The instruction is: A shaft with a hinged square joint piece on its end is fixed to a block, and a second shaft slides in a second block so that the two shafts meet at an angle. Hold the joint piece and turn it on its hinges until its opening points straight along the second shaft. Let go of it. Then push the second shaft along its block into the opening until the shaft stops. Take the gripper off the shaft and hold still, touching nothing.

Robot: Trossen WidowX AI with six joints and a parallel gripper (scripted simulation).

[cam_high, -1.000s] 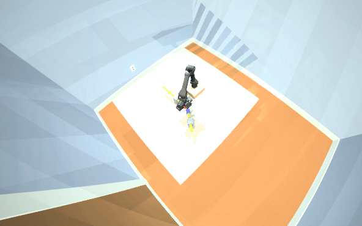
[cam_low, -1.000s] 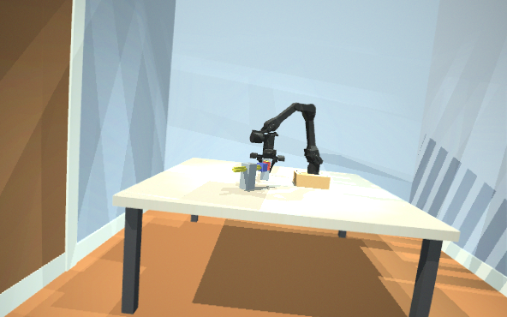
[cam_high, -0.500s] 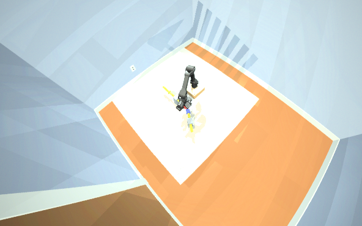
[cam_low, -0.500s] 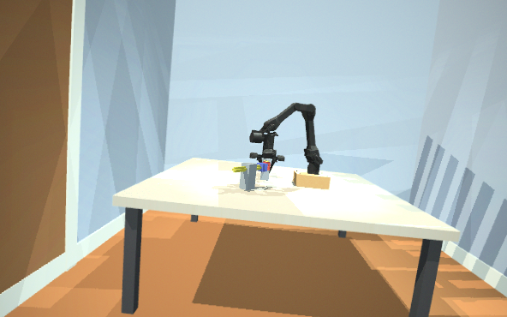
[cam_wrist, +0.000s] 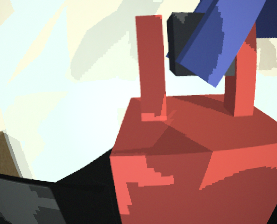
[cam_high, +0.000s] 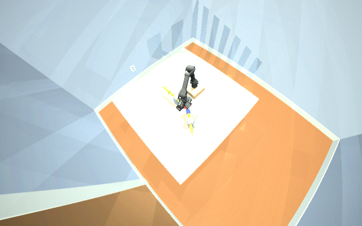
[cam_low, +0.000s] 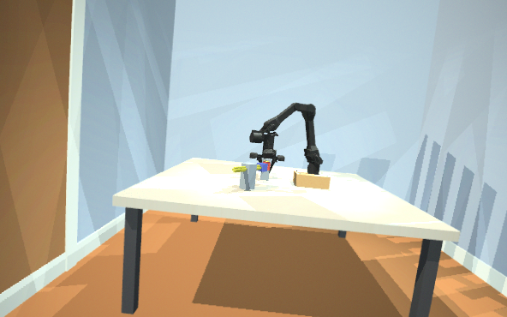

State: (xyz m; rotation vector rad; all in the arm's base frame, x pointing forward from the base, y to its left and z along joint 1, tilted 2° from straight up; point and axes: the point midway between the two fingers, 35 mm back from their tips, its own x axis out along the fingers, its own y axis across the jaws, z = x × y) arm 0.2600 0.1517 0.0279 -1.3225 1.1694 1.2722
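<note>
My gripper tip is 4 cm below the joint piece and 1 cm to the right of it.
</note>
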